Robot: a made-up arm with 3 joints.
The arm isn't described. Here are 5 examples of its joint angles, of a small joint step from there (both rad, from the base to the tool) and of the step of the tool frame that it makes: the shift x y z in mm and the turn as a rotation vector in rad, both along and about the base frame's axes.
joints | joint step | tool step
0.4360 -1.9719 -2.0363 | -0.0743 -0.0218 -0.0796 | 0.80 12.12 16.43 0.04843 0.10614 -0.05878
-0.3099 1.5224 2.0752 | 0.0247 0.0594 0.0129 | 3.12 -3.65 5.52 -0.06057 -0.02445 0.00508
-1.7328 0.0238 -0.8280 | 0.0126 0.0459 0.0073 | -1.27 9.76 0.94 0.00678 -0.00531 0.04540
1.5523 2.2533 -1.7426 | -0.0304 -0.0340 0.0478 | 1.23 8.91 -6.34 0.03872 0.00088 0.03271
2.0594 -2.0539 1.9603 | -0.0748 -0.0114 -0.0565 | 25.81 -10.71 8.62 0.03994 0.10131 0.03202
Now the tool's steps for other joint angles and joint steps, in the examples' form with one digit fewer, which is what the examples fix.
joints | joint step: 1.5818 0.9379 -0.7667 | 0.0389 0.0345 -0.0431
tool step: 15.5 -2.3 -6.5 -0.0341 -0.0638 -0.0356
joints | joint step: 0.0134 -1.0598 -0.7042 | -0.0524 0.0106 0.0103
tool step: 4.2 -0.1 8.2 -0.0105 0.0575 0.0091
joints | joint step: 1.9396 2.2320 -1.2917 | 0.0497 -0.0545 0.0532
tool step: 5.0 14.0 13.2 0.0187 -0.0812 0.0668
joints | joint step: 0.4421 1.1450 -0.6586 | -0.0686 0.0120 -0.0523
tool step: -7.4 -6.8 -2.5 -0.0300 0.0473 0.0391
